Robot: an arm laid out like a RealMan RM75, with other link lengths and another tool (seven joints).
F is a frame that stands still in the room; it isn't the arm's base.
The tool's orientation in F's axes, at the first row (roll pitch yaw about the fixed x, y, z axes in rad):
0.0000 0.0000 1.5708
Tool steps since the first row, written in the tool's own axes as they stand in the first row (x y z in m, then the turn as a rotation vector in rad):
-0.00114 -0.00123 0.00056 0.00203 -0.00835 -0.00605
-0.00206 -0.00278 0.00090 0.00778 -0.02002 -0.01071
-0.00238 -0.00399 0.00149 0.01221 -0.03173 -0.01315
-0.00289 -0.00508 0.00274 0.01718 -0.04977 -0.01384
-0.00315 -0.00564 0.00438 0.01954 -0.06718 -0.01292
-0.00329 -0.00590 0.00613 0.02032 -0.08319 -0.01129
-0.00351 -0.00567 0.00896 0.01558 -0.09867 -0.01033
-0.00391 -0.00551 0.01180 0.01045 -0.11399 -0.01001
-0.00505 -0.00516 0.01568 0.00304 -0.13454 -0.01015
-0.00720 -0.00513 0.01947 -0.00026 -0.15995 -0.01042
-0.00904 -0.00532 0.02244 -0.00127 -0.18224 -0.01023
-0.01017 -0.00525 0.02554 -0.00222 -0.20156 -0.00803
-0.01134 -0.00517 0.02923 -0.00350 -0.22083 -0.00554
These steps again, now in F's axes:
0.00123 -0.00114 0.00056 0.00835 0.00203 -0.00605
0.00278 -0.00206 0.00090 0.02002 0.00778 -0.01071
0.00399 -0.00238 0.00149 0.03173 0.01221 -0.01315
0.00508 -0.00289 0.00274 0.04977 0.01718 -0.01384
0.00564 -0.00315 0.00438 0.06718 0.01954 -0.01292
0.00590 -0.00329 0.00613 0.08319 0.02032 -0.01129
0.00567 -0.00351 0.00896 0.09867 0.01558 -0.01033
0.00551 -0.00391 0.01180 0.11399 0.01045 -0.01001
0.00516 -0.00505 0.01568 0.13454 0.00304 -0.01015
0.00513 -0.00720 0.01947 0.15995 -0.00026 -0.01042
0.00532 -0.00904 0.02244 0.18224 -0.00127 -0.01023
0.00525 -0.01017 0.02554 0.20156 -0.00222 -0.00803
0.00517 -0.01134 0.02923 0.22083 -0.00350 -0.00554

